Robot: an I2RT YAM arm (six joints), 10 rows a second.
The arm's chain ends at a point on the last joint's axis. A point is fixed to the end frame.
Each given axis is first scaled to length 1.
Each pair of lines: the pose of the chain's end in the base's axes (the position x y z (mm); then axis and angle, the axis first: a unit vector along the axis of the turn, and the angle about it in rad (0 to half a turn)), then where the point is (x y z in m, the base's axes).
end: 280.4 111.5 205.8 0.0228 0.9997 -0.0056 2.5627
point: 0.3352 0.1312 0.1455
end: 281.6 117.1 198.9 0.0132 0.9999 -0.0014 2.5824
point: 0.3348 0.1380 0.1375
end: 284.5 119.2 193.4 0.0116 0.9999 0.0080 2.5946
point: 0.3367 0.1416 0.1318
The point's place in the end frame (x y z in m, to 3 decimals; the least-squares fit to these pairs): -0.012 0.022 0.080
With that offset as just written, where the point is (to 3 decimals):
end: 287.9 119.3 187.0 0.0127 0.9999 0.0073 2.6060
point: 0.339 0.142 0.125
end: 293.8 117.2 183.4 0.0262 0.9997 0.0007 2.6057
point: 0.346 0.138 0.121
